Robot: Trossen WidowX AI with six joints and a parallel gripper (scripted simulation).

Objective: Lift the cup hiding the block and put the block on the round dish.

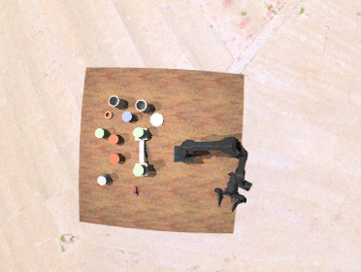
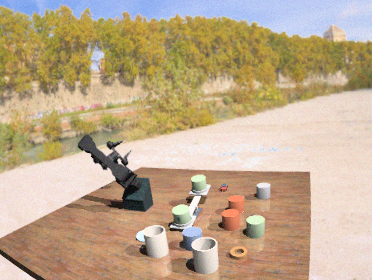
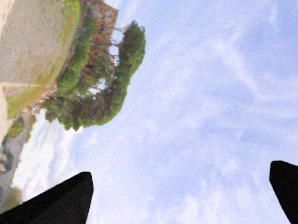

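Now: gripper tip 610 mm short of the grey-green block, 350 mm to the left of it and 220 mm above it. The rest, counted from my gripper tip: round white dish 520 mm ahead, 470 mm to the right, 260 mm below; blue cylinder 710 mm ahead, 450 mm to the right, 230 mm below; balance 590 mm ahead, 220 mm to the right, 230 mm below.
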